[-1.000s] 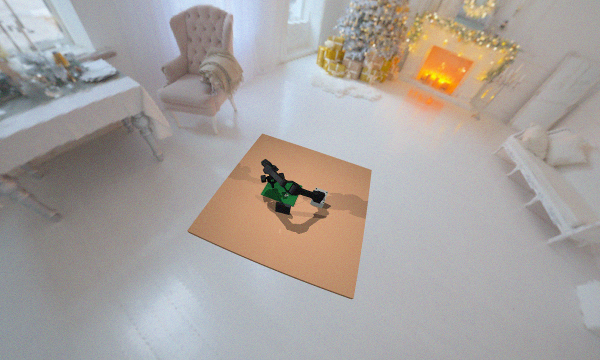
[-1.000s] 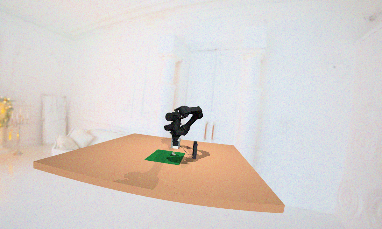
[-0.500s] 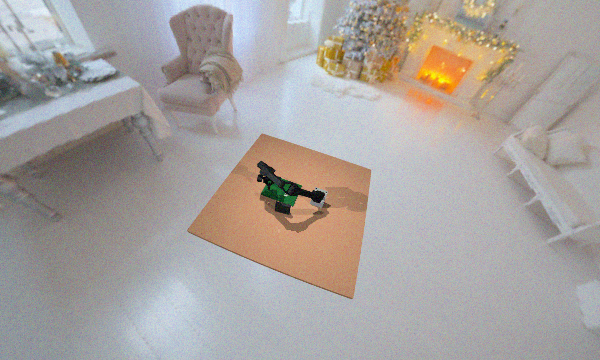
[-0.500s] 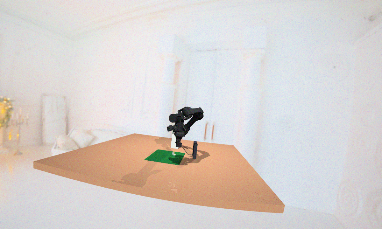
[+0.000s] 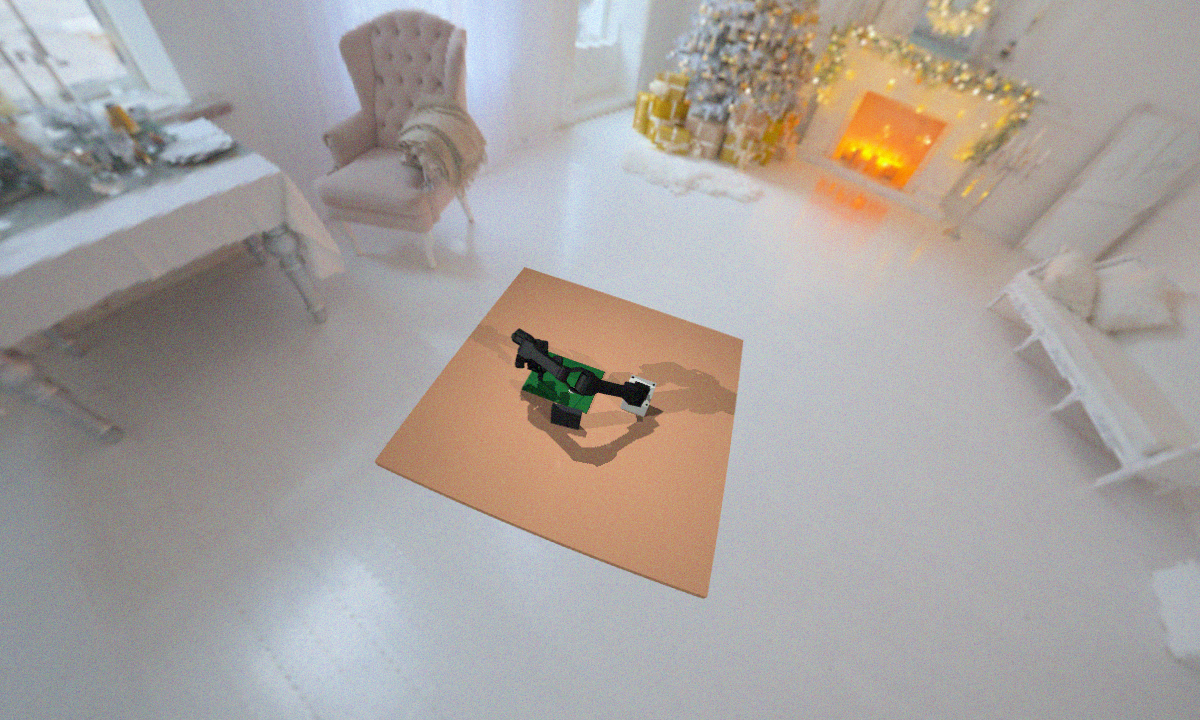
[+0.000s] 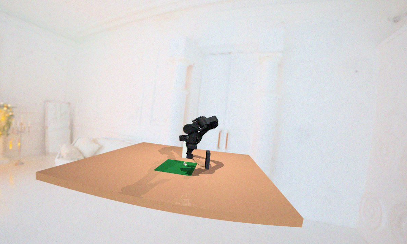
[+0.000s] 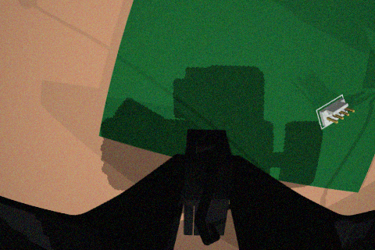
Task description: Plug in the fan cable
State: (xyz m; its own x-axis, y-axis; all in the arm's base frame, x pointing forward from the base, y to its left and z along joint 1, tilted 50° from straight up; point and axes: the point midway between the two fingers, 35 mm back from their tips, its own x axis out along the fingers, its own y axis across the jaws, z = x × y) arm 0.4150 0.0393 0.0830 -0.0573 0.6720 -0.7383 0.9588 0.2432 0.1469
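Right now the green board is 80 mm behind my gripper tip, 80 mm to the right of it and 120 mm below it. Also, from my gripper tip: dark plug 10 mm to the left; then black fan 170 mm behind, 110 mm to the left, 50 mm below.
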